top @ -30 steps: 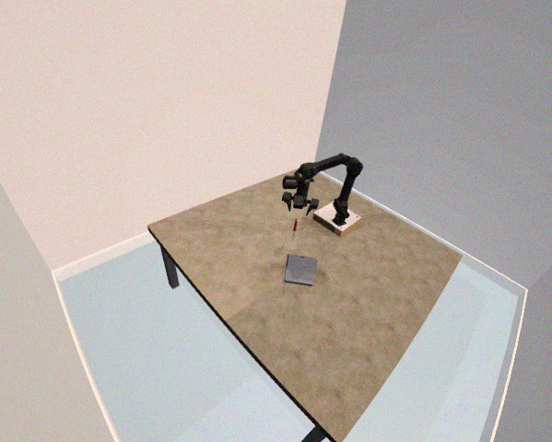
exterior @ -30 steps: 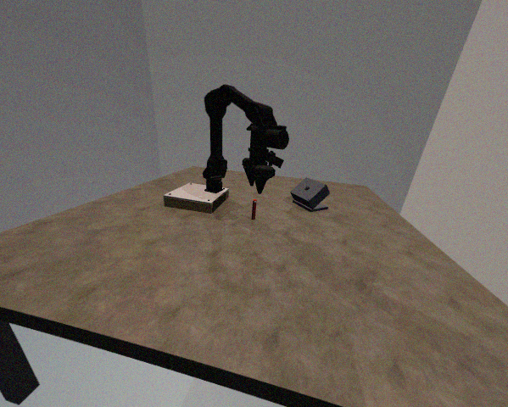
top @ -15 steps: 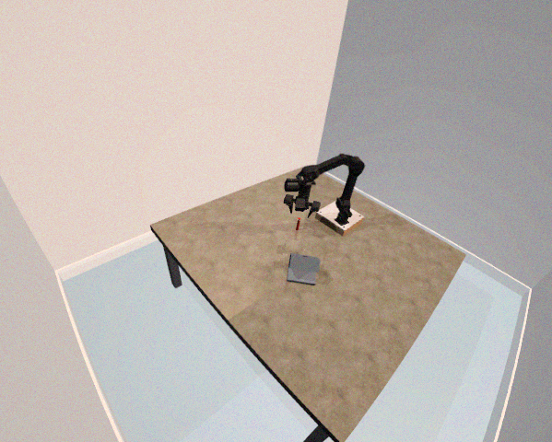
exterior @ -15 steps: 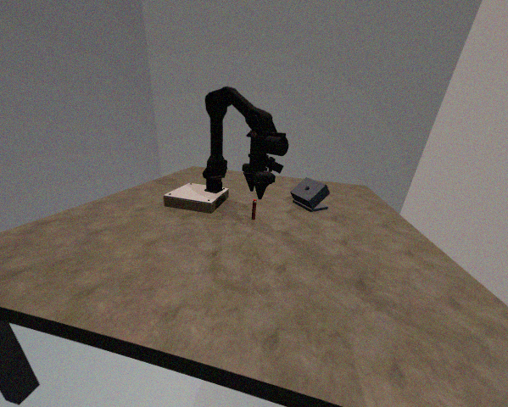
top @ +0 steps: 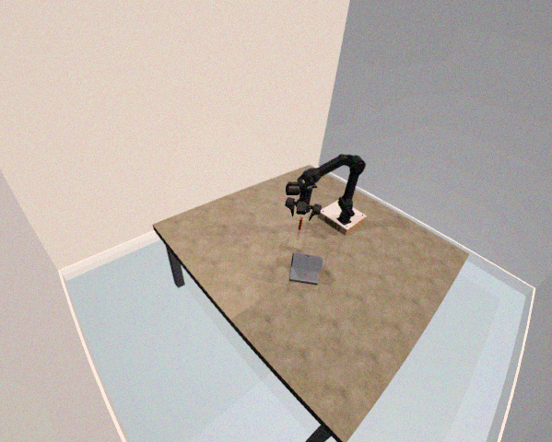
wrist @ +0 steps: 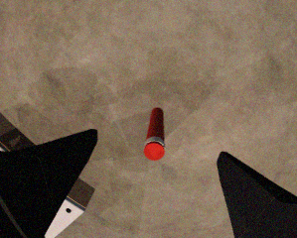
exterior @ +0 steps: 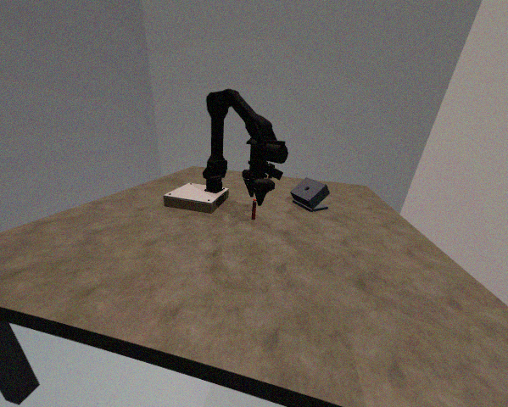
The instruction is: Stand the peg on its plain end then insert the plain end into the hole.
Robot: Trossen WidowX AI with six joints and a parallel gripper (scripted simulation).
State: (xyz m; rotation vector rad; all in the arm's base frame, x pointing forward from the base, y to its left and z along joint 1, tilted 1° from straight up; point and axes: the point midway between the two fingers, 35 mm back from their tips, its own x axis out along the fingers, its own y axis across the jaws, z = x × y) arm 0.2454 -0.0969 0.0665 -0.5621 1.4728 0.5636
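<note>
Now: gripper tip 20 mm above the red peg. From my gripper tip the other things lie so: grey sloped panel (260 mm to the left, 160 mm ahead, 10 mm below).
</note>
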